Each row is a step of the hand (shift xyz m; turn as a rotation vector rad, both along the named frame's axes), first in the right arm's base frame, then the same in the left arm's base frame.
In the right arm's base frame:
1: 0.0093 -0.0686 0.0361 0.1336 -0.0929 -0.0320
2: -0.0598 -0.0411 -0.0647 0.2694 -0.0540 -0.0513
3: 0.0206 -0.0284 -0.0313 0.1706 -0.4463 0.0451
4: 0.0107 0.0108 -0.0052 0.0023 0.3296 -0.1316
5: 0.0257 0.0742 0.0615 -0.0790 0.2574 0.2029
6: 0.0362 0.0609 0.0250 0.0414 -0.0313 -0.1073
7: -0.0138 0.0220 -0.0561 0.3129 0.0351 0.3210
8: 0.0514 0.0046 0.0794 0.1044 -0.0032 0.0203
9: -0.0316 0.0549 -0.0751 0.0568 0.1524 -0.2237
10: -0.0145 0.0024 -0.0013 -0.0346 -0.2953 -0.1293
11: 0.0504 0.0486 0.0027 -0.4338 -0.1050 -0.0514
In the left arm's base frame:
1: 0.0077 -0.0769 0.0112 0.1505 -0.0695 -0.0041
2: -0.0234 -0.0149 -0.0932 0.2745 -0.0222 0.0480
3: 0.0354 -0.0136 -0.0278 0.2201 -0.4243 -0.0434
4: 0.0097 0.0123 0.0036 -0.0095 0.3548 0.0010
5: -0.0125 0.0457 0.0878 -0.1931 0.1576 0.2271
6: 0.0128 0.0477 0.0566 0.0828 0.0134 -0.0847
7: 0.0040 0.0414 -0.0457 0.1616 -0.0813 0.4116
8: 0.0170 -0.0247 0.0898 0.0884 -0.0076 0.0587
9: -0.0113 0.0785 -0.0580 0.1062 0.2281 -0.1149
10: -0.0132 0.0023 -0.0062 0.0693 -0.2241 -0.2238
11: 0.0362 0.0453 0.0393 -0.3580 -0.0901 -0.2560

